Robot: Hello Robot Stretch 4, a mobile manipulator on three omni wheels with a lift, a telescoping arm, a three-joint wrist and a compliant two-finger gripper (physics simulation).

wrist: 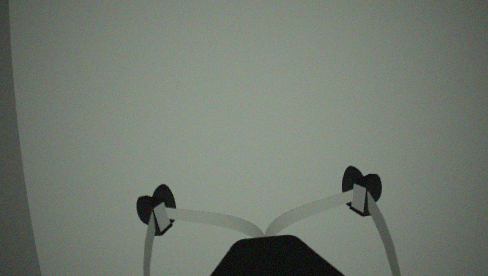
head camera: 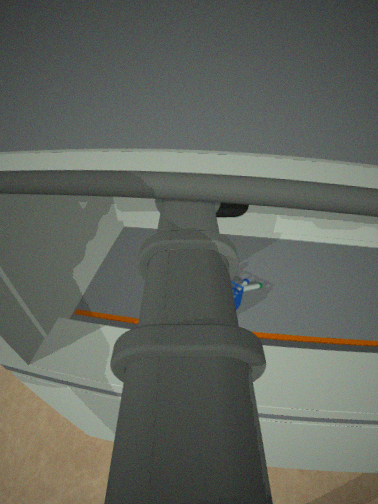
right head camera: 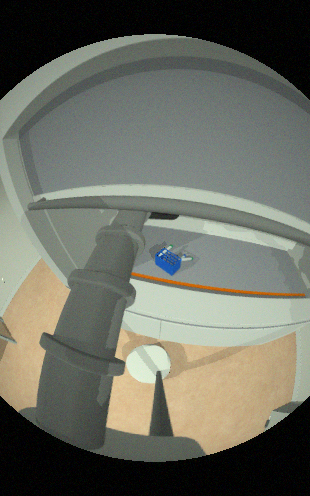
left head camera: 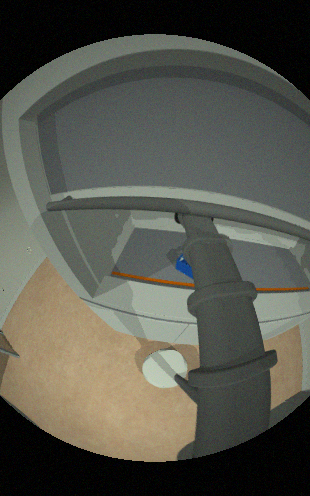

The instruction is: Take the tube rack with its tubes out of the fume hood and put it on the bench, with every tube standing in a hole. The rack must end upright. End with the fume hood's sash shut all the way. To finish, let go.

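Pixels of known places: gripper, fingertip midpoint: (wrist: 257, 192); robot's base at its link origin: (right head camera: 149, 362) (left head camera: 163, 367).
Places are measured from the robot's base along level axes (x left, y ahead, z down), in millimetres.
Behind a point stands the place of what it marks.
Note:
The blue tube rack (head camera: 237, 297) @[x -138, y 552, z -973 mm] (left head camera: 184, 268) @[x -62, y 563, z -946 mm] (right head camera: 168, 262) @[x -93, y 542, z -981 mm] looks upright on the fume hood's floor, behind the orange strip. White tubes with green and blue caps show at it; one tube (head camera: 252, 287) @[x -201, y 619, z -941 mm] (right head camera: 187, 259) @[x -207, y 620, z -932 mm] slants out to its right. Whether every tube is in a hole is unclear. The sash (head camera: 190, 75) @[x -4, y 354, z -1516 mm] (left head camera: 175, 135) @[x 50, y 362, z -1549 mm] (right head camera: 165, 130) @[x -70, y 344, z -1549 mm] is raised, with an opening below its handle bar (head camera: 300, 196) @[x -96, y 278, z -1432 mm] (left head camera: 125, 202) @[x 137, y 314, z -1433 mm] (right head camera: 240, 218) @[x -189, y 265, z -1433 mm]. My gripper (wrist: 257, 192) @[x -88, y 822, z -1294 mm] is open and empty before a pale wall, its fingers wide apart. The head views hide it behind the sash's lower edge and bar.
My extended arm (head camera: 185, 425) @[x 0, y 123, z -1407 mm] (left head camera: 232, 400) (right head camera: 75, 400) passes through the opening, left of the rack in the right head view, and partly covers the rack in the other head views. The orange strip (head camera: 320, 339) @[x -377, y 445, z -902 mm] (left head camera: 150, 280) @[x 126, y 511, z -899 mm] (right head camera: 225, 290) @[x -423, y 431, z -901 mm] lines the hood's front edge. A white disc (left head camera: 165, 368) @[x -4, y 0, z -187 mm] (right head camera: 145, 363) @[x 21, y -2, z -187 mm] is below the hood.

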